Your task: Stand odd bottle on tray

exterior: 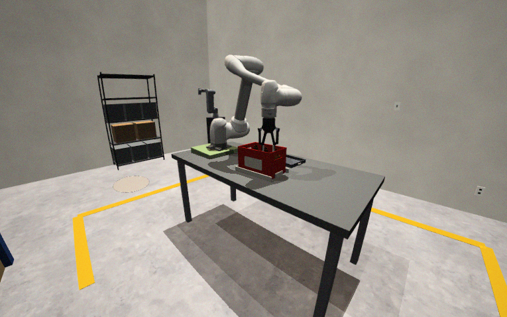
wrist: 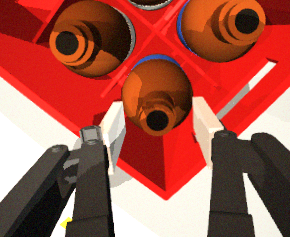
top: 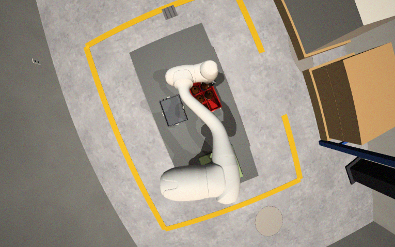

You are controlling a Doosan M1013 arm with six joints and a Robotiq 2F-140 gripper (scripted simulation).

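Now: hand 80 mm past the red crate, 60 mm to the right of it and 90 mm above it. The rest, counted from my hand: dark grey tray: 30 mm behind, 360 mm to the left, 160 mm below.
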